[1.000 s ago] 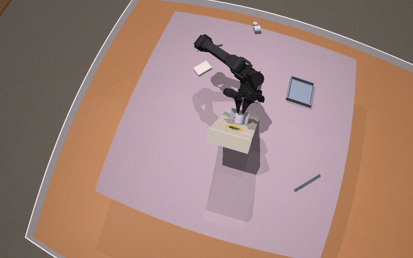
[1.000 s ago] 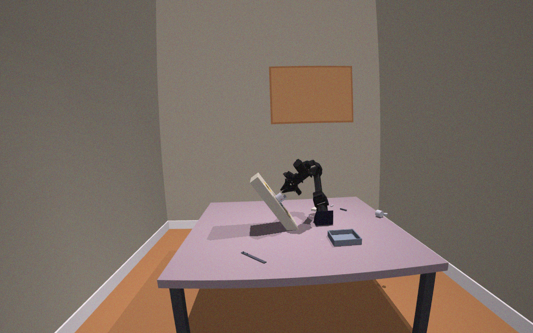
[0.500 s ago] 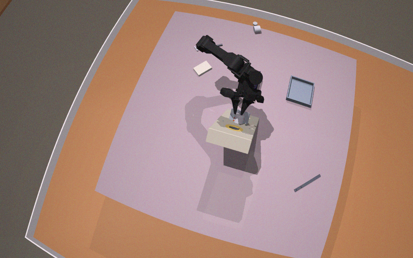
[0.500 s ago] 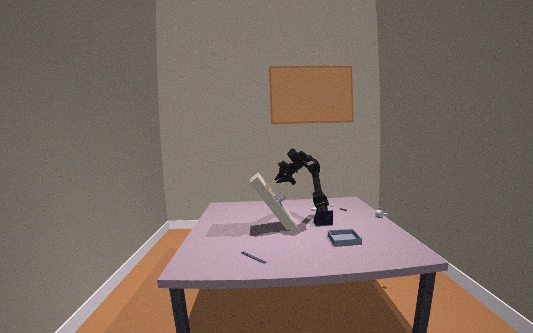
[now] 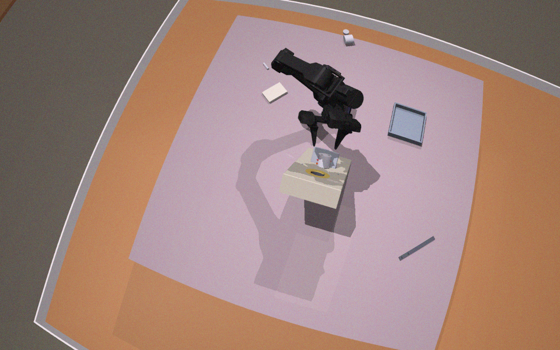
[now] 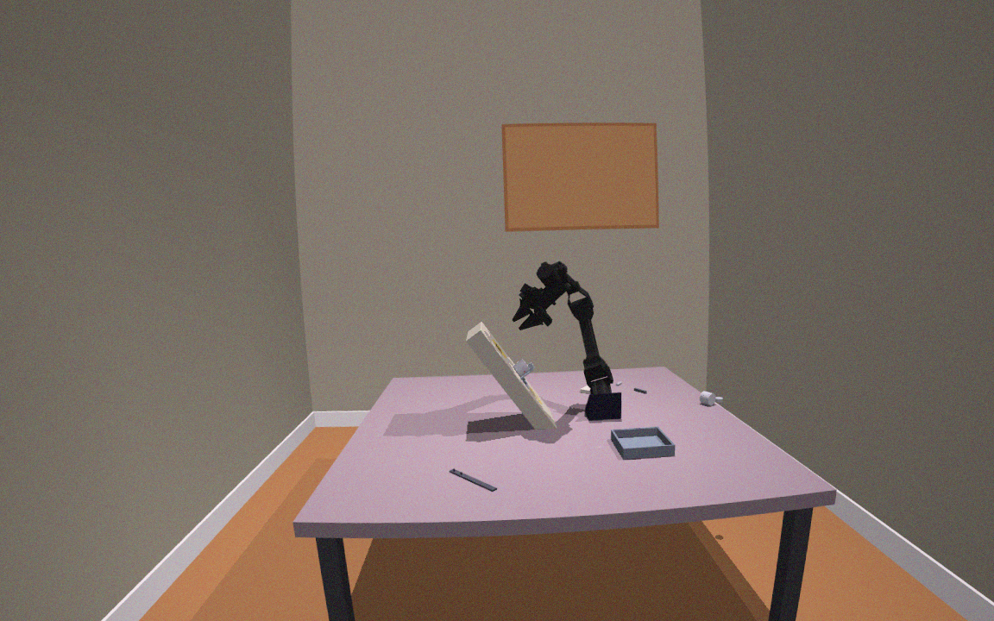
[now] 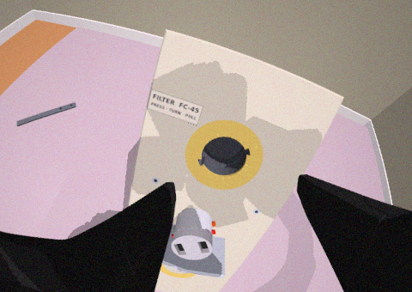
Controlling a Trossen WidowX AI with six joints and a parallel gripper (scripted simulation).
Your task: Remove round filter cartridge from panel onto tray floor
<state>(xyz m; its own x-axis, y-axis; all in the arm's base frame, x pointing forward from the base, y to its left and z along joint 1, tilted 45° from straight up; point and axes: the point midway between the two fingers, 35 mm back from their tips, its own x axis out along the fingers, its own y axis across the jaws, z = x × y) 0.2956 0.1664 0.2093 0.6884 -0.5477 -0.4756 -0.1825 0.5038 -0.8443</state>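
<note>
Right now my gripper tip is 14 cm above the white round filter cartridge and 2 cm past it. Round my gripper tip: cream pad: 35 cm behind, 33 cm below, 27 cm to the right; grey tray: 33 cm below, 32 cm to the left, 32 cm behind; cream service panel: 16 cm below, 3 cm ahead, 1 cm to the right.
</note>
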